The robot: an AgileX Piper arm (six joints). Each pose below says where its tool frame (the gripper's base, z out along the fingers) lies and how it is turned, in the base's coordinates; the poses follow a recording.
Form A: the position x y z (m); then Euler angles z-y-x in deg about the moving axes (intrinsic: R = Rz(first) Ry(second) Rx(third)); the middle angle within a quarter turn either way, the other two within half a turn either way.
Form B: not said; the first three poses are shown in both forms.
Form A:
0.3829, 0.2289, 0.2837, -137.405, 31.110, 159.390
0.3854, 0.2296, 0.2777, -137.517, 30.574, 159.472
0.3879, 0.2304, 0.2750, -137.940, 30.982, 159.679
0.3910, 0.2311, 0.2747, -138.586, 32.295, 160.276
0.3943, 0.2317, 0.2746, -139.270, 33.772, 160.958
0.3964, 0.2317, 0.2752, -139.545, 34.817, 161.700
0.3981, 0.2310, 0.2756, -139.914, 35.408, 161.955
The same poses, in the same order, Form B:
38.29, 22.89, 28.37, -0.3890, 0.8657, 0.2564, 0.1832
38.54, 22.96, 27.77, -0.3877, 0.8677, 0.2542, 0.1795
38.79, 23.04, 27.50, -0.3844, 0.8685, 0.2530, 0.1844
39.10, 23.11, 27.47, -0.3792, 0.8684, 0.2508, 0.1981
39.43, 23.17, 27.46, -0.3735, 0.8680, 0.2481, 0.2135
39.64, 23.17, 27.52, -0.3704, 0.8675, 0.2445, 0.2247
39.81, 23.10, 27.56, -0.3673, 0.8675, 0.2433, 0.2309

